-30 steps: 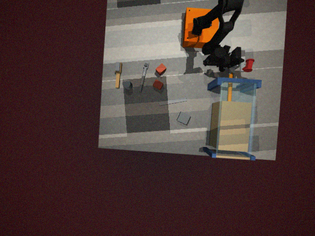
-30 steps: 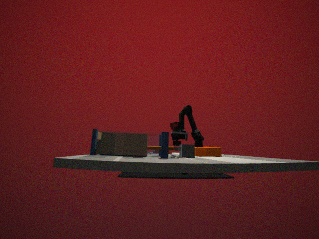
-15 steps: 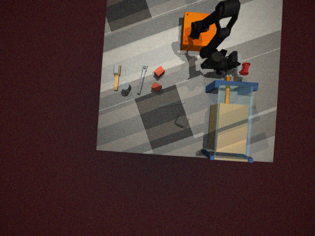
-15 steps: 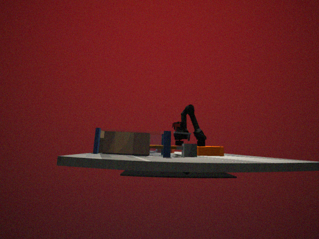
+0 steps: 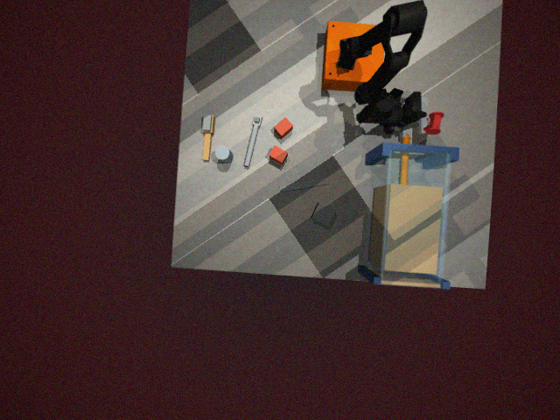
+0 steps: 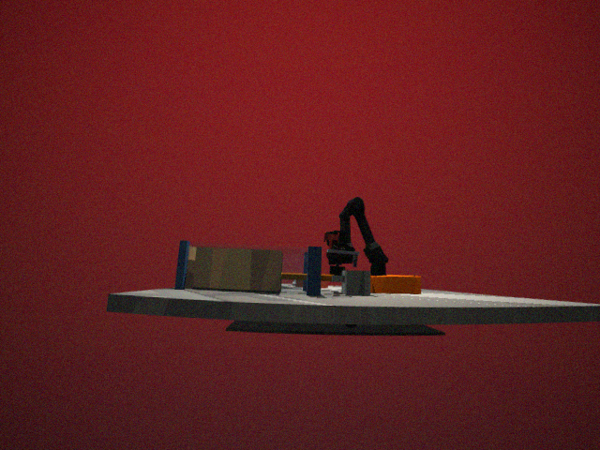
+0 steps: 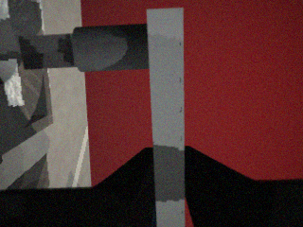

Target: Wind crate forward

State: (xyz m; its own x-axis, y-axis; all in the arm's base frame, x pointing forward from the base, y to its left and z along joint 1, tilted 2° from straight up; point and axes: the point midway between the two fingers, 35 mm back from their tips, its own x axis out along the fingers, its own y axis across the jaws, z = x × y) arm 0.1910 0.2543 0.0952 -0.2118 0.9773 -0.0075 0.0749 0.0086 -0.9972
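Right now the red knob is 50 mm ahead of my gripper tip, 10 mm to the left of it and 40 mm above it. Also, from my gripper tip: grey crank handle: 10 mm ahead, 10 mm above; winch: 60 mm behind, 30 mm to the right, 130 mm below; blue frame: 110 mm ahead, 10 mm to the left, 50 mm below.
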